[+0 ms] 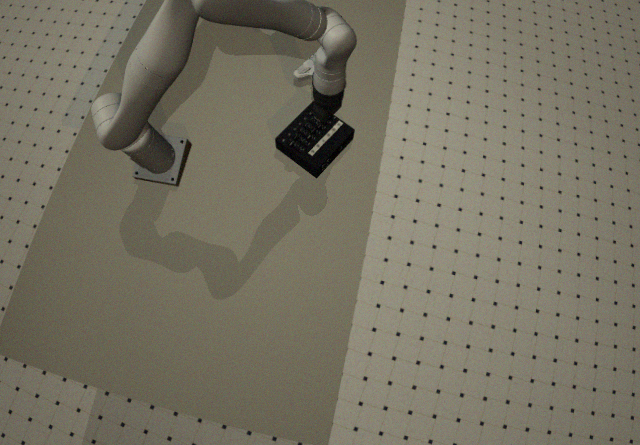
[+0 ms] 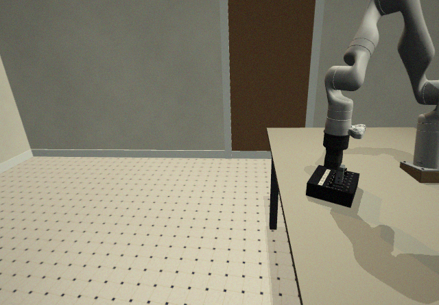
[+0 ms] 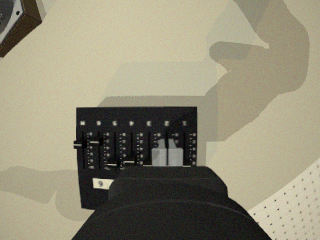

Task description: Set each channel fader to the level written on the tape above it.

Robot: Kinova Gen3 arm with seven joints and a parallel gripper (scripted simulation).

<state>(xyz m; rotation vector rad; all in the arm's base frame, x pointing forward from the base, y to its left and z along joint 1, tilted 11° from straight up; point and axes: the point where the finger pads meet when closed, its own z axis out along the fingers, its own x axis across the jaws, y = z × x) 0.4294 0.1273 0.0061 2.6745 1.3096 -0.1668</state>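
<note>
Right now the master fader cap is 90 mm to the right of my hand, 70 mm behind it and 10 mm below it.
</note>
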